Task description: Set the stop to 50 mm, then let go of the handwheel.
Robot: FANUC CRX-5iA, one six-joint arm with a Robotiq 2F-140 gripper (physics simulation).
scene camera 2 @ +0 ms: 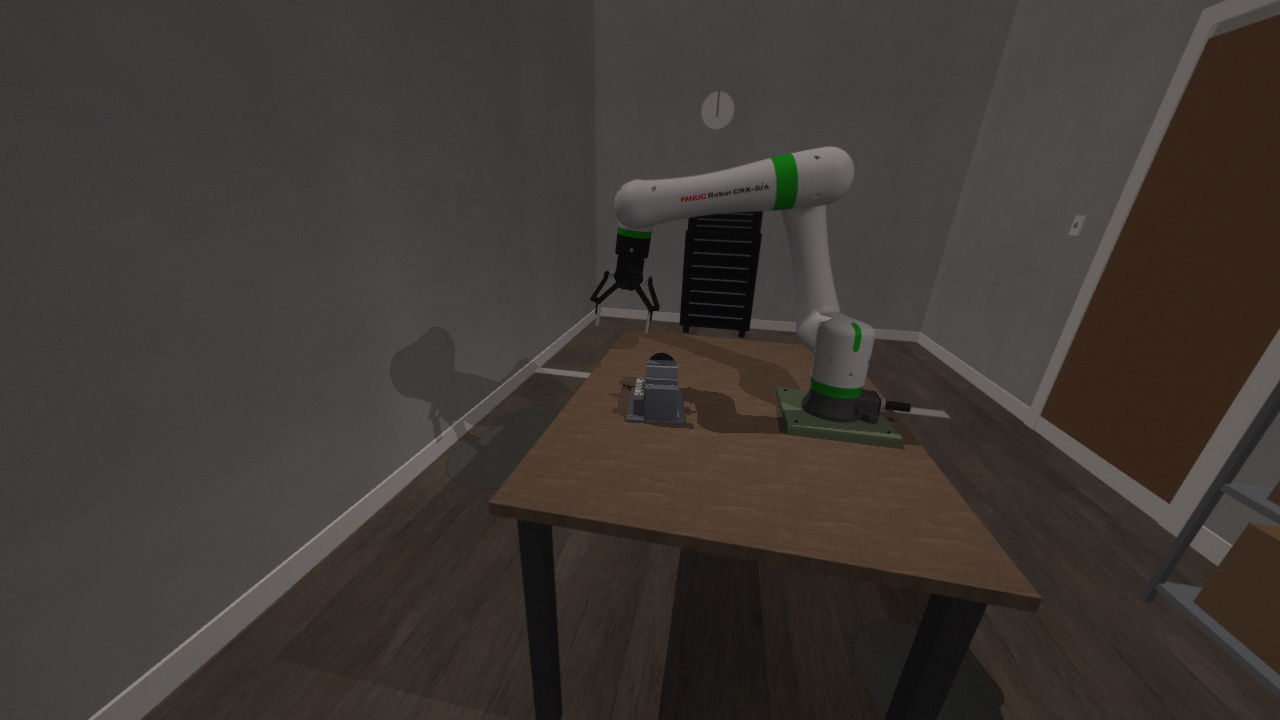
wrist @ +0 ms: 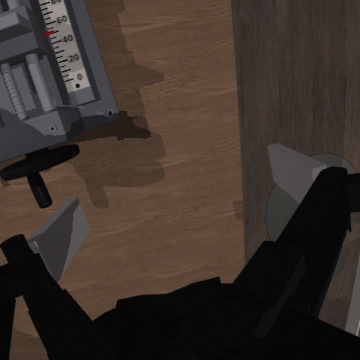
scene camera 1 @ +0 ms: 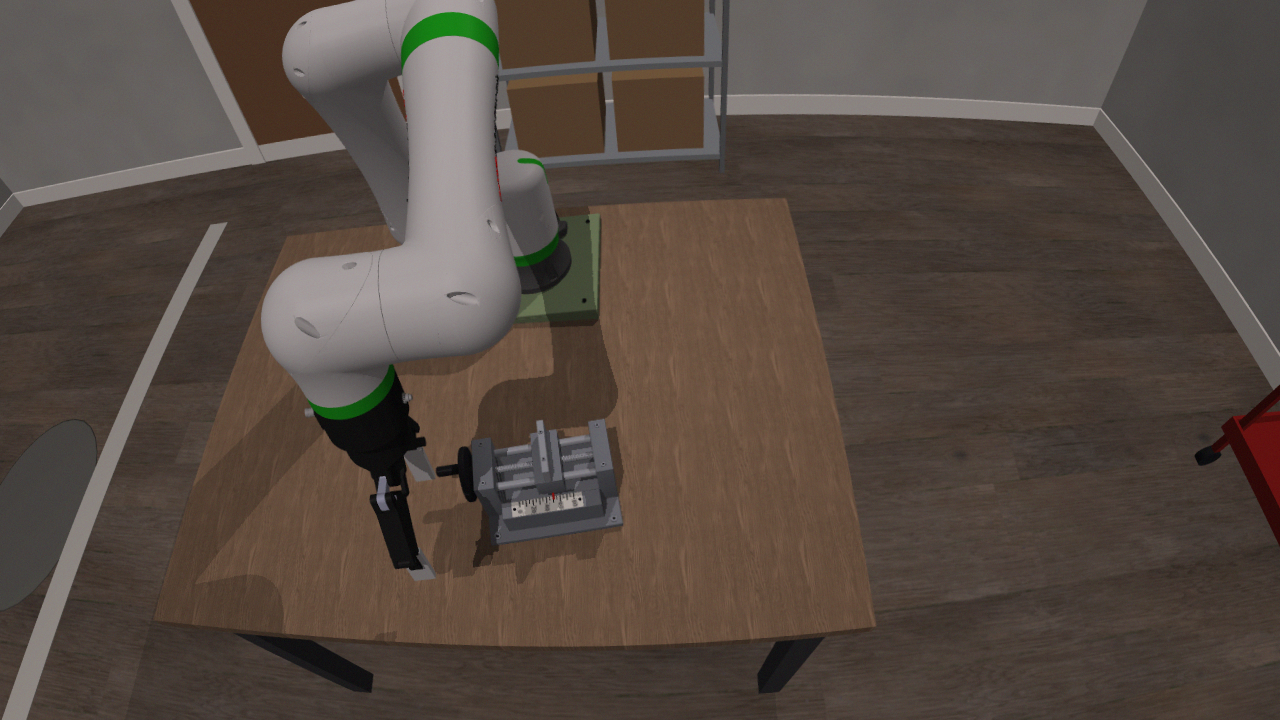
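Pixels of known places: gripper, between the fingertips: (scene camera 2: 621, 328) (wrist: 174, 188) (scene camera 1: 425, 525); arm's base, origin of its link: (scene camera 2: 830, 410) (scene camera 1: 533, 265).
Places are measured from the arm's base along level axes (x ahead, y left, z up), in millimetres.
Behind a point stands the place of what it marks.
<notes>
The grey stop fixture (scene camera 1: 601, 465) {y 176, x 469, z 81 mm} (scene camera 2: 663, 402) {y 182, x 426, z 42 mm} stands on the table. Its stop carriage (scene camera 1: 542, 447) {y 95, x 455, z 103 mm} (wrist: 25, 42) {y 89, x 486, z 73 mm} sits mid-travel on the rods. The red pointer (scene camera 1: 553, 497) {y 104, x 500, z 37 mm} (wrist: 49, 33) {y 103, x 499, z 37 mm} stands about midway between 40 and 60 on the white scale (scene camera 1: 547, 505) {y 97, x 513, z 36 mm} (wrist: 72, 65) {y 69, x 518, z 35 mm}, near 50. The black handwheel (scene camera 1: 466, 474) {y -16, x 492, z 84 mm} (scene camera 2: 661, 357) {y -19, x 478, z 84 mm} (wrist: 60, 156) {y -17, x 507, z 82 mm} has a crank handle (scene camera 1: 446, 471) {y -63, x 469, z 44 mm} (wrist: 40, 190) {y -60, x 467, z 44 mm} pointing away from the fixture. My gripper (scene camera 1: 422, 517) {y -32, x 605, z 157 mm} (scene camera 2: 622, 322) {y -32, x 605, z 157 mm} (wrist: 174, 188) {y -32, x 605, z 157 mm} is wide open and empty, above the table on the handwheel's side. One finger shows near the handle's end in the wrist view, apart from it.
The wooden table (scene camera 1: 716, 358) {y 344, x 206, z -20 mm} (scene camera 2: 733, 483) {y 372, x 235, z -20 mm} carries the arm's green base plate (scene camera 1: 581, 268) {y 95, x 15, z 5 mm} (scene camera 2: 841, 431) {y 125, x -6, z 6 mm} behind the fixture. A shelf rack (scene camera 1: 724, 98) with boxes stands beyond the table. A red cart (scene camera 1: 1262, 456) is at the far right, and a black tool cabinet (scene camera 2: 718, 282) stands at the wall.
</notes>
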